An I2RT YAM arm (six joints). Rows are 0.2 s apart.
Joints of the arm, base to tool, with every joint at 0 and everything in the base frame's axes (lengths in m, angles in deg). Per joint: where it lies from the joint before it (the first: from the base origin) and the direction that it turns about. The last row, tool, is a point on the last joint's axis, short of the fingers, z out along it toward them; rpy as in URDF.
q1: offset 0 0 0.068 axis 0 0 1
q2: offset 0.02 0.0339 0.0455 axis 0 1 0
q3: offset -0.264 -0.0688 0 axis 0 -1 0
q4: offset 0.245 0.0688 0.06 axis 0 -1 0
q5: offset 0.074 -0.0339 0.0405 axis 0 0 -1
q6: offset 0.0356 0 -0.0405 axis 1 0 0
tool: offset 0 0 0 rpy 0 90 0
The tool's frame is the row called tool.
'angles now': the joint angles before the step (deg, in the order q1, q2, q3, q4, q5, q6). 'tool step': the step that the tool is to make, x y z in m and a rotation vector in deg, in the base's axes. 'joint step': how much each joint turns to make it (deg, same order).
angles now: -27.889 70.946 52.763 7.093 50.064 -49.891
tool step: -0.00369 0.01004 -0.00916 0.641 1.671 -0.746
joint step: 1.705 -1.488 -2.282 -1.402 2.435 0.532
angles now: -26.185 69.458 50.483 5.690 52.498 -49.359
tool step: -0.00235 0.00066 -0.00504 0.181 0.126 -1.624
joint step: 0.030 -0.225 -1.018 -0.065 1.582 0.830
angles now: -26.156 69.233 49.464 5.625 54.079 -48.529
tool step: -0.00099 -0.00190 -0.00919 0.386 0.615 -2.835
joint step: -0.271 0.697 -1.087 -0.002 2.457 1.294
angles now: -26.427 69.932 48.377 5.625 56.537 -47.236
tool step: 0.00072 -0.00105 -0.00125 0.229 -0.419 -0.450
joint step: -0.116 0.379 0.108 -0.168 0.212 0.853
